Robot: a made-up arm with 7 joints.
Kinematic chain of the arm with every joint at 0, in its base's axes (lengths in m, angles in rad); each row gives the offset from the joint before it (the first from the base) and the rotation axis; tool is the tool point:
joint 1: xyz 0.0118 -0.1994 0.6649 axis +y
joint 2: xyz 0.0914 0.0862 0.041 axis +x
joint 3: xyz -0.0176 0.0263 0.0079 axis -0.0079 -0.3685 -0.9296
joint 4: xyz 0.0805 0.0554 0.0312 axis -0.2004 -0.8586 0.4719
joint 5: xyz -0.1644 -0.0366 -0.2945 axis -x
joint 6: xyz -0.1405 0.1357 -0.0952 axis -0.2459 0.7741 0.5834
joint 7: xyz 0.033 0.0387 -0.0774 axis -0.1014 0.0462 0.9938
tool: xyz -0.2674 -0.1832 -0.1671
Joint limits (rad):
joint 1: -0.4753..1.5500
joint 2: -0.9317..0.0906
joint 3: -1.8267..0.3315
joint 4: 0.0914..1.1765
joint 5: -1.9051..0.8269
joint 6: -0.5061..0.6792
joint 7: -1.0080..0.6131
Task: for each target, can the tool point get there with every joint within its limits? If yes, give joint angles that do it. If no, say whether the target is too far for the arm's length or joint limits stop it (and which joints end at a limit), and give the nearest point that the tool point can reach.
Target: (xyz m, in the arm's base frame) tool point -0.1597 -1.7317 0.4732
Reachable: no: too far | nearest point -0.0915 -0.9658 0.5495 | short by 0.773 m
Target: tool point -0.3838 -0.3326 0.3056
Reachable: yes | joints -0.2415 -0.7876 -0.2922 0.2787 -1.4920 0.3979 -0.3451
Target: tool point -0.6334 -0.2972 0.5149
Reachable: yes | joints 1.1480 -0.3116 -0.9900 0.8825 -0.8103 -0.2521 0.2525
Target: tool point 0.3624 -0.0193 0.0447
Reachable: yes | joints -0.3080 -0.0328 -0.4680 1.0933 -0.9075 -0.1559 0.2316
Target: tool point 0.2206 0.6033 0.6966
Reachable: no: joint limits stop it (at a limit: joint 1, joint 2, joint 3, joint 4, joint 6, joint 7) | nearest point 0.0884 0.4519 0.7499 | short by 0.208 m
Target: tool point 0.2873 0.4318 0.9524
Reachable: no: joint limits stop it (at a limit: joint 1, joint 2, joint 4, joint 7) | nearest point 0.1749 0.3292 0.8963 | short by 0.162 m
